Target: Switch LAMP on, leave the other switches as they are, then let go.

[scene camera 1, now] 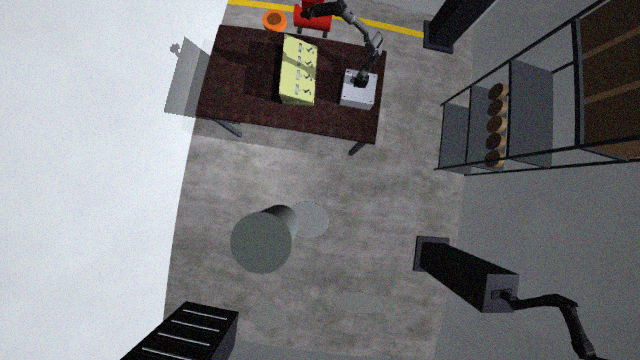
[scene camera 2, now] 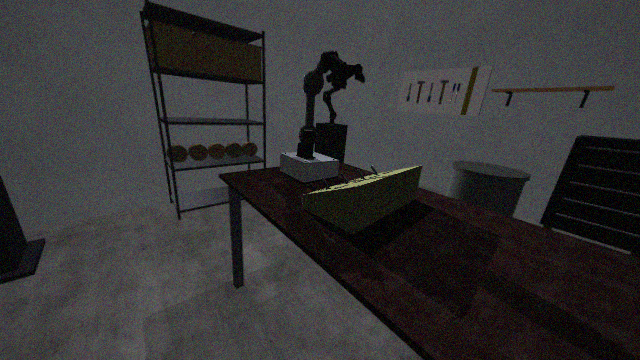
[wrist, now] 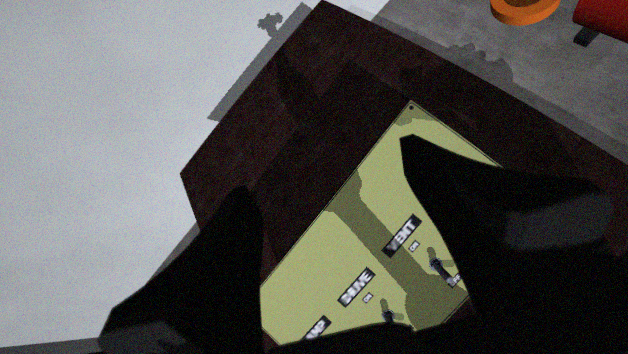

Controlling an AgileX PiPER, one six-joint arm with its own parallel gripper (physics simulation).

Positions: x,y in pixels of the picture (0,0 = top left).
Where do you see a yellow-green switch panel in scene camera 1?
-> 294,69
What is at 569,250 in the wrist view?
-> My gripper.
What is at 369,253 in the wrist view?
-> A yellow-green switch panel.
